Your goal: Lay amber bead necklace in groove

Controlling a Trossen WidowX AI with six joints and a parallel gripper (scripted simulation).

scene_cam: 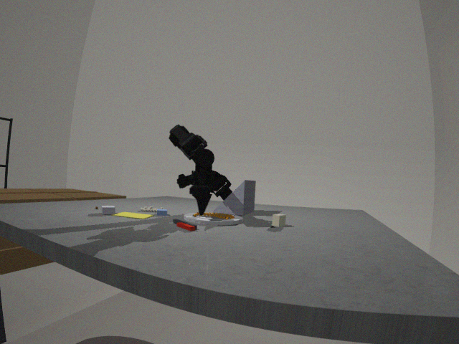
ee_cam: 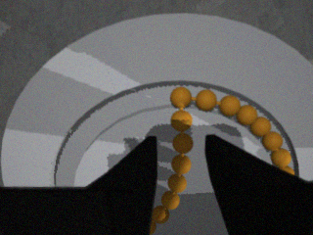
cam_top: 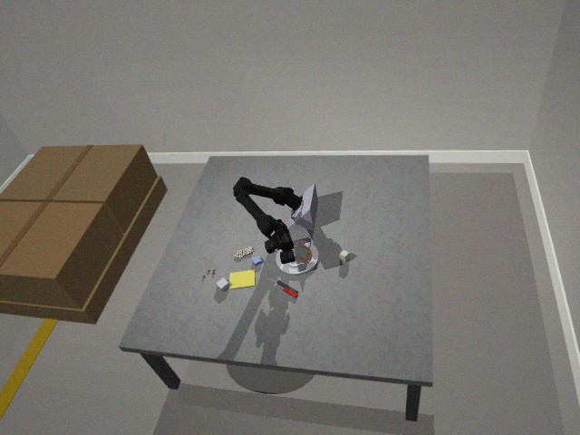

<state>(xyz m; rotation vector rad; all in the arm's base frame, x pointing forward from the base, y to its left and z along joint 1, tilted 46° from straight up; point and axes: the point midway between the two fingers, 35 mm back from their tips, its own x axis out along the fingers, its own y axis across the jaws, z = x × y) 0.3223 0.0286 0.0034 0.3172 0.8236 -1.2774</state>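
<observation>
My gripper tip is 1 cm past the round bead board, 4 cm to the right of it and 1 cm above it. From my gripper tip the other things lie so: blue cube (3 cm ahead, 15 cm to the right, 1 cm below); then yellow sheet (14 cm ahead, 19 cm to the right, 1 cm below); then red-handled tool (17 cm ahead, 4 cm to the left, 1 cm below).
</observation>
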